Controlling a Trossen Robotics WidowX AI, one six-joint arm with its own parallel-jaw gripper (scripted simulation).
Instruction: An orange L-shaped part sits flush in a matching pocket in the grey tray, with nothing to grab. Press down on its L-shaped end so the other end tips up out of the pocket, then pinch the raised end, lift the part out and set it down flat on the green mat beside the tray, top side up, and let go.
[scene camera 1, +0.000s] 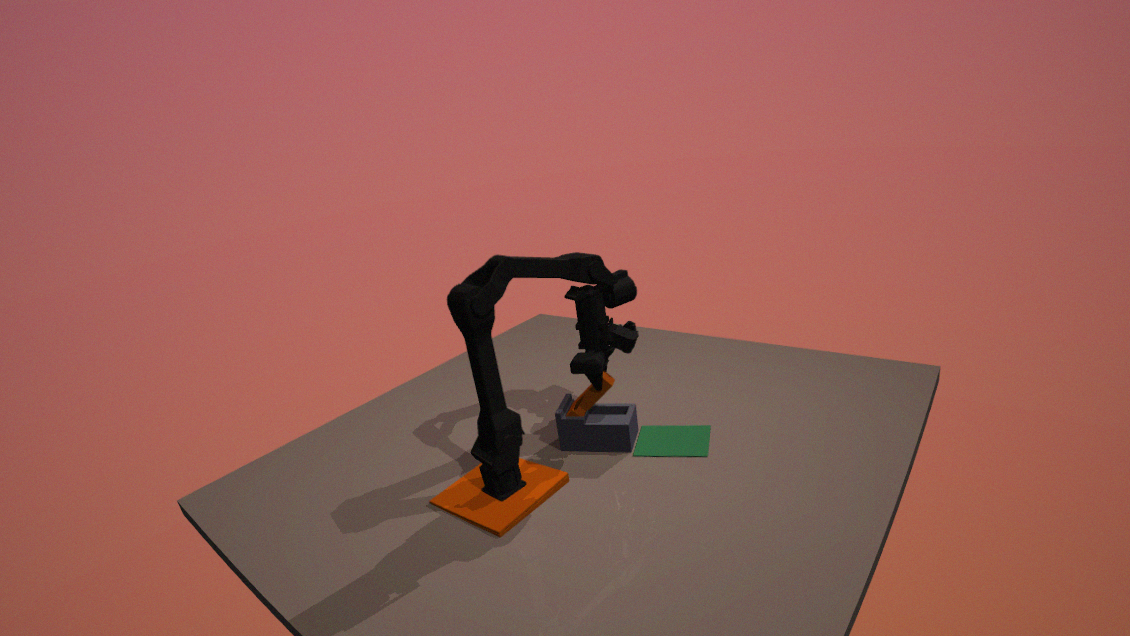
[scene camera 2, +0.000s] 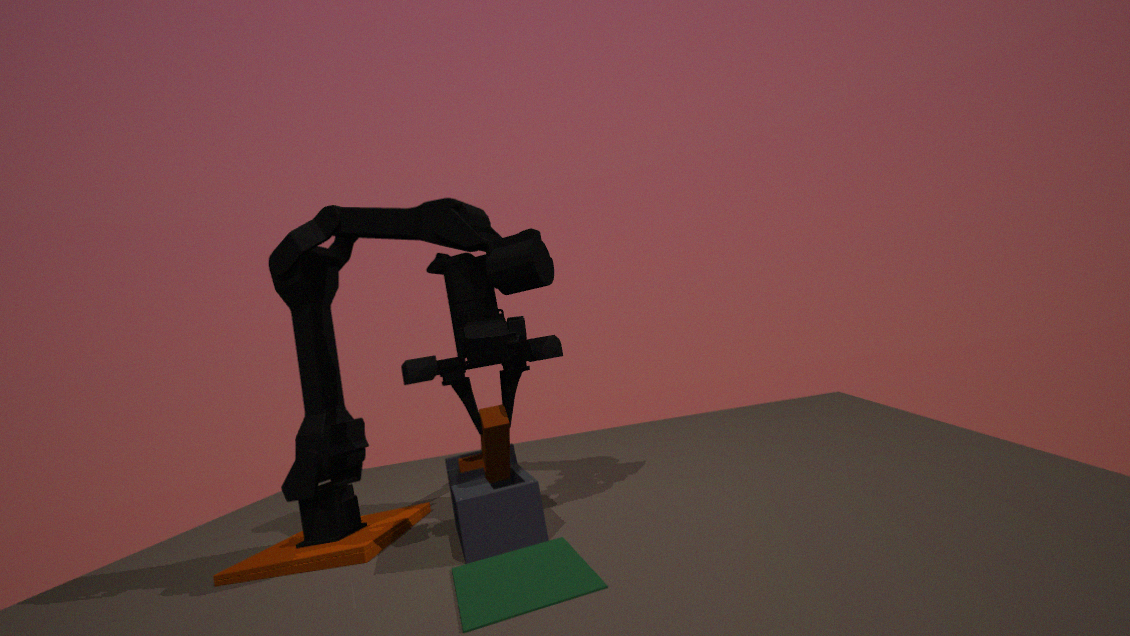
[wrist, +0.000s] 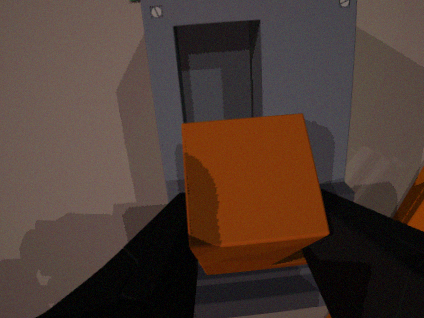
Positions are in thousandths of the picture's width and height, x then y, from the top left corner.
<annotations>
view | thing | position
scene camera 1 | my gripper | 531, 608
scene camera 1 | orange L-shaped part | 523, 623
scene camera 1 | green mat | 579, 693
</annotations>
